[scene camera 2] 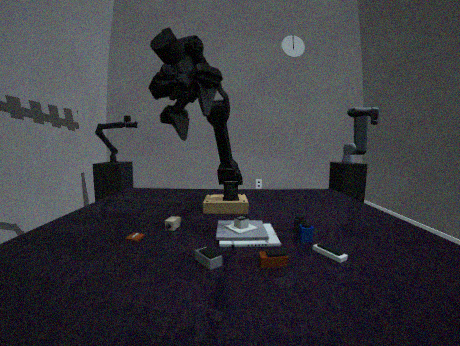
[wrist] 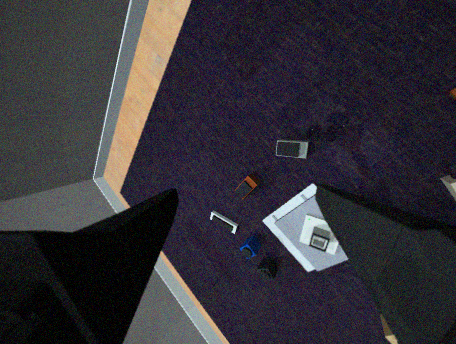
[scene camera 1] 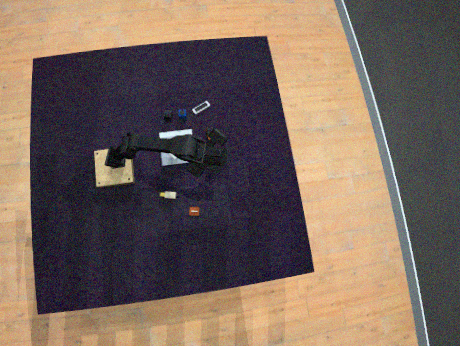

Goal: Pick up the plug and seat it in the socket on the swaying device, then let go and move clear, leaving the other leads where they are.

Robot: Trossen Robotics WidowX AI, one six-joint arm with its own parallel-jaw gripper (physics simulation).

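A cream plug [scene camera 1: 170, 195] [scene camera 2: 172, 223] [wrist: 451, 186] with a yellow end lies on the dark mat beside the device; part of it shows at the right edge of the wrist view. The device [scene camera 1: 176, 133] [scene camera 2: 225, 231] [wrist: 289, 233] is a pale grey slab over a white one, with its top turned relative to the lower part. A small grey socket block [scene camera 2: 241, 222] [wrist: 319, 241] sits on its white plate. My gripper [scene camera 2: 196, 126] [wrist: 245, 193] is open and empty, high above the mat. In scene camera 1 the arm covers part of the device, and the fingertips are unclear.
A grey block [scene camera 2: 208, 257] [wrist: 292, 149], an orange block [scene camera 2: 273, 259] [wrist: 251, 183], a white frame [scene camera 1: 201, 107] [scene camera 2: 330, 252] [wrist: 224, 221], a blue block [scene camera 1: 182, 113] [scene camera 2: 306, 233] [wrist: 251, 245] and a black block [scene camera 1: 168, 115] [wrist: 268, 267] lie around the device. A flat orange piece [scene camera 1: 194, 211] [scene camera 2: 135, 236] lies near the plug.
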